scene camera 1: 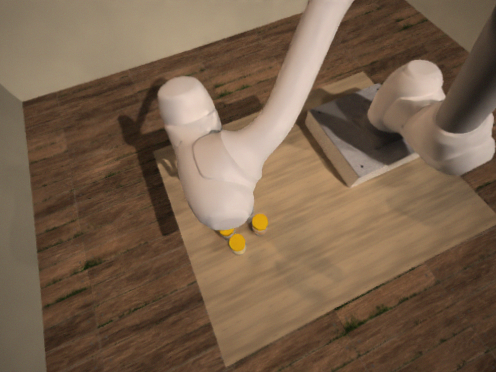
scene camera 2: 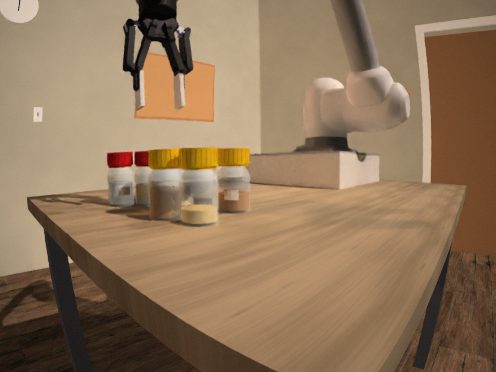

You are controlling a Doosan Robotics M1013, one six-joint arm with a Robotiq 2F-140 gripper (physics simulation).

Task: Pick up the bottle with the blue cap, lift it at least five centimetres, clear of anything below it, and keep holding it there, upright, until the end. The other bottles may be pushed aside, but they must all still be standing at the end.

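Seen in the pictures: gripper, fingertip midpoint: (scene camera 2: 160, 108); arm's base at its link origin: (scene camera 1: 381, 126).
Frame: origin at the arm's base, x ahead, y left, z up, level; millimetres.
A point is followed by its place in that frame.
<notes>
The blue-capped bottle does not show in either view; the arm covers part of the group in scene camera 1, and nearer bottles stand in front in scene camera 2. Three yellow-capped bottles stand upright: the nearest (scene camera 1: 237, 243) @[z 9, x 716, y 218 mm] (scene camera 2: 199, 158) @[z -5, x 730, y 235 mm], one to its right (scene camera 1: 260, 222) @[z 9, x 616, y 182 mm] (scene camera 2: 234, 156) @[z -4, x 633, y 198 mm] and one to its left (scene camera 1: 226, 232) @[z 9, x 737, y 169 mm] (scene camera 2: 164, 159) @[z -6, x 746, y 172 mm]. My gripper (scene camera 2: 160, 107) @[z 83, x 708, y 91 mm] is partly open and empty, pointing down. Its fingertips are above the bottle caps, apart from them. The arm hides it in scene camera 1.
Two red-capped bottles, one at the left (scene camera 2: 120, 159) @[z -5, x 749, y 1 mm] and one beside it (scene camera 2: 142, 158) @[z -5, x 713, y 28 mm], stand upright behind the yellow-capped ones. The wooden table (scene camera 1: 320, 250) @[z -96, x 441, y 337 mm] (scene camera 2: 300, 260) @[z -96, x 750, y 410 mm] has its left edge close to the bottles. The robot's pale base block (scene camera 1: 330, 150) @[z -47, x 217, y -3 mm] (scene camera 2: 300, 170) @[z -49, x 216, y 34 mm] stands toward the back right.
</notes>
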